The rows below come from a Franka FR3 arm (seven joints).
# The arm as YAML. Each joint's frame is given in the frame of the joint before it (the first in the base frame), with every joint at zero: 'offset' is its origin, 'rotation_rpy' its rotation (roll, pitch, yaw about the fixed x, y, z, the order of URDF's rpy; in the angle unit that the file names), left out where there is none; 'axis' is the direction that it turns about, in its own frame. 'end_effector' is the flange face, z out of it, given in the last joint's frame.
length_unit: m
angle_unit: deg
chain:
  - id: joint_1
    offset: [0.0, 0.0, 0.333]
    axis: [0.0, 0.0, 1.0]
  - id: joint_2
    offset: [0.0, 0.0, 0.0]
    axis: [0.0, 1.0, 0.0]
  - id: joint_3
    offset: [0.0, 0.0, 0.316]
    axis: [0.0, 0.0, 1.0]
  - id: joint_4
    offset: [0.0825, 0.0, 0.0]
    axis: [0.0, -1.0, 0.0]
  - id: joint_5
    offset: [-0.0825, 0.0, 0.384]
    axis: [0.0, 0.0, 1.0]
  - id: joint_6
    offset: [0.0, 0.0, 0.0]
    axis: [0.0, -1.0, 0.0]
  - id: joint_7
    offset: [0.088, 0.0, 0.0]
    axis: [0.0, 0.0, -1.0]
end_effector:
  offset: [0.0, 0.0, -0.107]
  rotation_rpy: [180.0, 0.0, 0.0]
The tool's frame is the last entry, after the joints.
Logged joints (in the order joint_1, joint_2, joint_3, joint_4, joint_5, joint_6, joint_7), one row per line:
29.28, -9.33, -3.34, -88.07, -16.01, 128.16, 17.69
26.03, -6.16, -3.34, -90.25, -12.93, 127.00, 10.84
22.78, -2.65, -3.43, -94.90, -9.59, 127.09, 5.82
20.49, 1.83, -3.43, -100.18, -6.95, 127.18, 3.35
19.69, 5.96, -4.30, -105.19, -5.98, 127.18, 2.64
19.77, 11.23, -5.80, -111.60, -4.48, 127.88, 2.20
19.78, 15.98, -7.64, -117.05, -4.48, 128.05, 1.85
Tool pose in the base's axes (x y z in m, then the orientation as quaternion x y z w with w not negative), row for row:
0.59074, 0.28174, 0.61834, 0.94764, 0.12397, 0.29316, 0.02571
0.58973, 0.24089, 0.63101, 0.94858, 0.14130, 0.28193, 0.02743
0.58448, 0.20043, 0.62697, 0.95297, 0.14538, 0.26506, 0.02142
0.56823, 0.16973, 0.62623, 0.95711, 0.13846, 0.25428, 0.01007
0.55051, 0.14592, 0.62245, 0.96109, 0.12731, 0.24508, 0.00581
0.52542, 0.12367, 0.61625, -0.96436, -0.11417, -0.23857, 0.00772
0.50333, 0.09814, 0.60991, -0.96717, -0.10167, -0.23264, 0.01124
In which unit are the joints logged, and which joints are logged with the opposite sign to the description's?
The joints are logged in degrees. Opposite sign: joint_2.
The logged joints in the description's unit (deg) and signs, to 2 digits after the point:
29.28, 9.33, -3.34, -88.07, -16.01, 128.16, 17.69
26.03, 6.16, -3.34, -90.25, -12.93, 127.00, 10.84
22.78, 2.65, -3.43, -94.90, -9.59, 127.09, 5.82
20.49, -1.83, -3.43, -100.18, -6.95, 127.18, 3.35
19.69, -5.96, -4.30, -105.19, -5.98, 127.18, 2.64
19.77, -11.23, -5.80, -111.60, -4.48, 127.88, 2.20
19.78, -15.98, -7.64, -117.05, -4.48, 128.05, 1.85

